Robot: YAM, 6 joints.
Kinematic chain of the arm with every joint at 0, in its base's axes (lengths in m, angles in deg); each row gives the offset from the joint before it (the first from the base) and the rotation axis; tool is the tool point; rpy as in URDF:
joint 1: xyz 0 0 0.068 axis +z
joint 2: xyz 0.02 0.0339 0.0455 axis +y
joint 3: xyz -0.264 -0.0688 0 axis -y
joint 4: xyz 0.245 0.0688 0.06 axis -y
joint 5: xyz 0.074 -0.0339 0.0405 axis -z
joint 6: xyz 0.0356 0 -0.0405 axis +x
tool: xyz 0 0 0 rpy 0 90 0
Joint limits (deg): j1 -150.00..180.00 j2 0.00..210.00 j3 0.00..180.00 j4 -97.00..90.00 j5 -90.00..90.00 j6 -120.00..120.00
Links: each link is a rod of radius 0.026 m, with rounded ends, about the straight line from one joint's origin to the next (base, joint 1, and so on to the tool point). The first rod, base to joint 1, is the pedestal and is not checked.
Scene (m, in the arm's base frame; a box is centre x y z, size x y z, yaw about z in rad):
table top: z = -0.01
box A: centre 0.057 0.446 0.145 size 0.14 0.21 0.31 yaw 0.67
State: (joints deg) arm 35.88 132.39 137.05 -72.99 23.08 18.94
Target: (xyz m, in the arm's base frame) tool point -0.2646 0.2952 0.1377
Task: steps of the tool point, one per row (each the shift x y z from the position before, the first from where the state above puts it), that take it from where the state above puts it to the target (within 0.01 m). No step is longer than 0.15 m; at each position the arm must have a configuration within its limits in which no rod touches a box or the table.
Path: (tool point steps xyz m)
1: -0.0805 0.0170 0.0690
2: -0.0834 -0.0093 0.0532
3: -0.0766 -0.0326 0.0353
4: -0.0555 0.0133 -0.0800
5: -0.0568 -0.0194 -0.0784
6: -0.0438 -0.0493 -0.0712
7: -0.0189 -0.0702 -0.0594
8: 0.0130 -0.0778 -0.0440
9: -0.0413 0.0651 0.0307
10: -0.0489 0.0612 0.0177
11: -0.0542 0.0540 0.0043
12: -0.0565 0.0437 -0.0085
13: -0.0556 0.0314 -0.0200

